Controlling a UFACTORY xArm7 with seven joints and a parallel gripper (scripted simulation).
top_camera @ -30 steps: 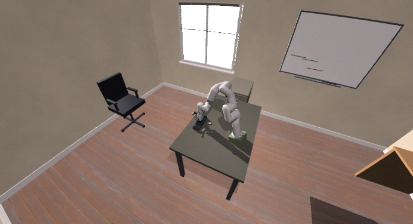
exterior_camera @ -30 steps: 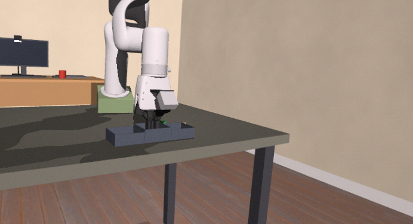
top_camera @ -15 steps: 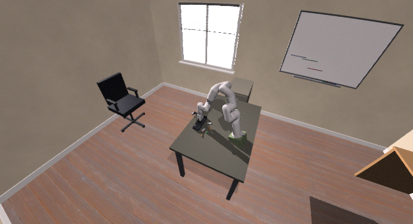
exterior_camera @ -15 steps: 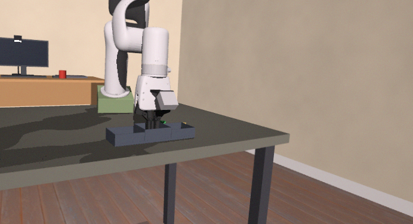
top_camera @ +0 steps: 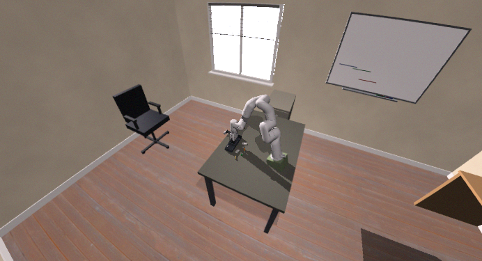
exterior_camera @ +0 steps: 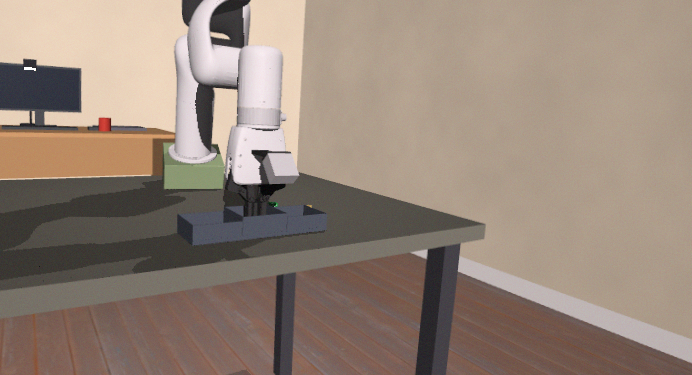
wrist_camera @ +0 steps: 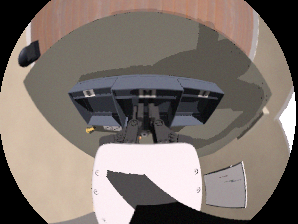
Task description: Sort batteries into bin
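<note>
Now: hand 20 mm above the three joined dark bins. From my hand the other things lie so: dark ring: 110 mm behind, 30 mm below, 10 mm to the right; green piece: 160 mm behind, 100 mm to the left, 30 mm below; orange battery: 150 mm behind, 30 mm below, 20 mm to the left.
</note>
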